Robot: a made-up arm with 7 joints. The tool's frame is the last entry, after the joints. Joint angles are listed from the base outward.
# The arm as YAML. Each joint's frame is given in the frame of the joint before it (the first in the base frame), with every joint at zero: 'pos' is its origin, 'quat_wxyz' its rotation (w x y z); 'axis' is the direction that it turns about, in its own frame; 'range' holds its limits. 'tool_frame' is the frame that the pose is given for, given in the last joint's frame.
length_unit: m
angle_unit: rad
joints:
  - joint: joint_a
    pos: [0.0, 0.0, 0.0]
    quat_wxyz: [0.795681, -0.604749, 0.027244, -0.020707]
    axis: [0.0, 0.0, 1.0]
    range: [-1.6, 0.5]
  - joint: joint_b
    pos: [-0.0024, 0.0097, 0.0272]
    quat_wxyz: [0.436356, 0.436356, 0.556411, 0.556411]
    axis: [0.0, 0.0, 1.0]
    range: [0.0, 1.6]
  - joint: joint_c
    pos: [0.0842, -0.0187, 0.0]
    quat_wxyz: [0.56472, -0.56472, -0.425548, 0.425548]
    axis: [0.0, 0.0, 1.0]
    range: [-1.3, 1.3]
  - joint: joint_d
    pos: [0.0, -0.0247, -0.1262]
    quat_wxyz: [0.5, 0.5, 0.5, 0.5]
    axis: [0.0, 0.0, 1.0]
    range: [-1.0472, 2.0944]
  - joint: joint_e
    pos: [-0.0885, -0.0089, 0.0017]
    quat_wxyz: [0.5, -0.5, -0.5, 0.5]
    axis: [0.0, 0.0, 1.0]
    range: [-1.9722, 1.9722]
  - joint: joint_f
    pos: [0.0, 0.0, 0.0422]
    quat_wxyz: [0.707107, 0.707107, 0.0, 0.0]
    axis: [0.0, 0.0, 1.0]
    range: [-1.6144, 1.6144]
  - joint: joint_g
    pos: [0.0, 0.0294, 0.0]
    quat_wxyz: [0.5, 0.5, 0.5, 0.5]
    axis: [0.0, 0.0, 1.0]
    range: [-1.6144, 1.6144]
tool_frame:
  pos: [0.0, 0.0, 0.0]
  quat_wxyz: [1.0, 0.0, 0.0, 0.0]
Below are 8 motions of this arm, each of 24 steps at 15 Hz.
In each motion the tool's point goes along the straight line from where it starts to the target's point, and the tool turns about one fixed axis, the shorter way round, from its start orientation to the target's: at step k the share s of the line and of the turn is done. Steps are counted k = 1, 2, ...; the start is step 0. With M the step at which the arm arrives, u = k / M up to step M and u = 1 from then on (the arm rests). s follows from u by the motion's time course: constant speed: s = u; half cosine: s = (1 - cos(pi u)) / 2; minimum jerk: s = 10 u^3 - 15 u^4 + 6 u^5.
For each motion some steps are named. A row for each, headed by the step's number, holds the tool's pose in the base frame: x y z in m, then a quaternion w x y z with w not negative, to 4 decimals.
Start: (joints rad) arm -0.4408 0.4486 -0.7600 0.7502 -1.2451 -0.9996 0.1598
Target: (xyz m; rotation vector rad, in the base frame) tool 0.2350 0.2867 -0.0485 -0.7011 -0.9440 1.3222
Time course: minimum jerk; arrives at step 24
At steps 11, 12, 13, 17, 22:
11: 0.2011 0.1686 -0.1877 0.8803 -0.2556 -0.2116 0.3392
12: 0.2056 0.1845 -0.1689 0.8547 -0.2651 -0.2414 0.3755
13: 0.2102 0.2004 -0.1502 0.8265 -0.2738 -0.2706 0.4107
17: 0.2261 0.2556 -0.0852 0.7104 -0.2977 -0.3650 0.5229
22: 0.2347 0.2857 -0.0497 0.6362 -0.3063 -0.4113 0.5764

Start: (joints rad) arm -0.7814 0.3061 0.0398 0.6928 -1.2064 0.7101 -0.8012
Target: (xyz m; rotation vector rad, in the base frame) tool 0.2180 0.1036 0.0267 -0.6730 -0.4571 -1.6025
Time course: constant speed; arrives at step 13
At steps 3, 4, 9, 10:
3: 0.2705 0.0763 -0.1520 0.7031 -0.4978 0.0851 -0.5005
4: 0.2653 0.0790 -0.1341 0.7003 -0.4806 0.0566 -0.5247
9: 0.2390 0.0927 -0.0448 0.6686 -0.3830 -0.0867 -0.6314
10: 0.2338 0.0954 -0.0269 0.6588 -0.3614 -0.1151 -0.6497

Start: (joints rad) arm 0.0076 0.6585 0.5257 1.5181 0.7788 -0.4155 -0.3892
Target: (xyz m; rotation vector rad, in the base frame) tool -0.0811 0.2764 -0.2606 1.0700 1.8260 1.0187
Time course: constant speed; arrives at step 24
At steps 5, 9, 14, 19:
5: -0.0506 0.2695 -0.2786 0.6454 0.2799 0.7107 0.0057
9: -0.0570 0.2710 -0.2748 0.6022 0.3166 0.7271 0.0923
14: -0.0650 0.2728 -0.2701 0.5390 0.3574 0.7363 0.1989
19: -0.0731 0.2746 -0.2653 0.4665 0.3922 0.7330 0.3021

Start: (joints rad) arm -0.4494 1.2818 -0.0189 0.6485 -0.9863 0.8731 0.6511
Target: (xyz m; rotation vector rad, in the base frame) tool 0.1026 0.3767 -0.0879 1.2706 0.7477 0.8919
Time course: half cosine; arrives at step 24
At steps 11, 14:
11: 0.1505 0.3391 -0.0850 0.7086 0.3370 0.3942 0.4784
14: 0.1340 0.3521 -0.0860 0.6939 0.4168 0.3746 0.4521

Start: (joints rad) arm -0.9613 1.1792 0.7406 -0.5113 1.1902 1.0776 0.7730
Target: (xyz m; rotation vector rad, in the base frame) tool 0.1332 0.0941 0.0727 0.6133 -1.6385 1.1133
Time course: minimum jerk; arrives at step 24
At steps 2, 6, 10, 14, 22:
2: 0.0945 0.2012 0.1212 0.0522 0.1600 -0.3232 0.9312
6: 0.0984 0.1906 0.1164 0.1036 0.1748 -0.3713 0.9060
10: 0.1078 0.1645 0.1045 0.2274 0.2069 -0.4802 0.8215
14: 0.1197 0.1314 0.0896 0.3715 0.2368 -0.5930 0.6739
22: 0.1330 0.0946 0.0729 0.5072 0.2545 -0.6792 0.4655

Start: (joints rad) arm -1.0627 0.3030 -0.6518 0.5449 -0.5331 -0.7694 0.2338
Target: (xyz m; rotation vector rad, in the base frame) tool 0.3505 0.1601 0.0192 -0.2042 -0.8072 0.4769
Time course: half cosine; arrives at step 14
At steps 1, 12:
1: 0.3040 -0.0360 -0.1160 0.9048 -0.0804 -0.3654 -0.2034
12: 0.3482 0.1503 0.0124 0.8921 -0.0978 -0.3889 0.2081

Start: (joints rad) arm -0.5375 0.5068 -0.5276 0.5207 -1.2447 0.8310 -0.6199
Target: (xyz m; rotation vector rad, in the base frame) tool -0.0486 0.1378 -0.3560 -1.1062 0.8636 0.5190
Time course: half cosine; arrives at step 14
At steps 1, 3, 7, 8, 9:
1: 0.2041 0.0720 -0.2656 0.6649 -0.3820 0.5127 -0.3862
3: 0.1794 0.0785 -0.2744 0.6854 -0.4024 0.5104 -0.3285
7: 0.0794 0.1045 -0.3102 0.7384 -0.4670 0.4793 -0.0834
8: 0.0509 0.1119 -0.3204 0.7444 -0.4797 0.4644 -0.0119
9: 0.0238 0.1190 -0.3301 0.7463 -0.4893 0.4478 0.0561

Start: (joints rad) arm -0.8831 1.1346 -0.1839 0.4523 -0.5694 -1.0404 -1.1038
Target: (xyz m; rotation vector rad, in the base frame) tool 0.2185 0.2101 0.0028 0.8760 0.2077 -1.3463
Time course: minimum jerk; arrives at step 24
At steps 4, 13, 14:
4: 0.2563 0.2114 0.0007 0.6386 0.5147 -0.3304 -0.4670
13: 0.2351 0.2107 0.0019 0.6856 0.4580 -0.0954 -0.5577
14: 0.2321 0.2106 0.0021 0.6885 0.4474 -0.0618 -0.5674

